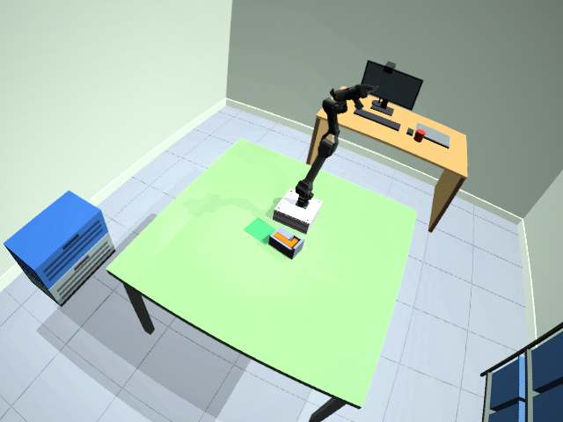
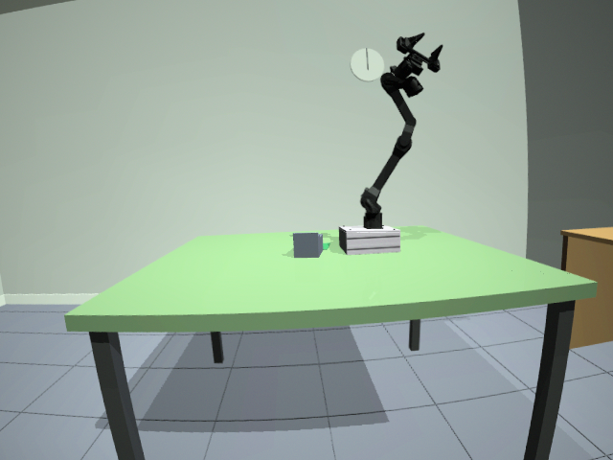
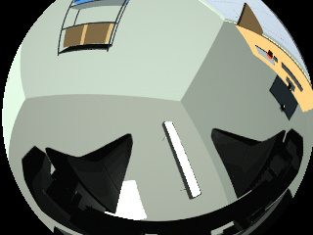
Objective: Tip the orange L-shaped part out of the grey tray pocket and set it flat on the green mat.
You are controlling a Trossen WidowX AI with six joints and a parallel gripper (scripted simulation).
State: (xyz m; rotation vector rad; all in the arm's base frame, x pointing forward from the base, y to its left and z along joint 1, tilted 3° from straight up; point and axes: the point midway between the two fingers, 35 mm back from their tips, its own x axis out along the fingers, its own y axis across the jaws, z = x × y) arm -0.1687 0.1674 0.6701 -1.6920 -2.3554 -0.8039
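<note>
The orange L-shaped part lies 46 cm ahead of my gripper tip, 15 cm to the right of it and 72 cm below it. Also, from my gripper tip: green mat 43 cm ahead, 31 cm to the right, 78 cm below.
</note>
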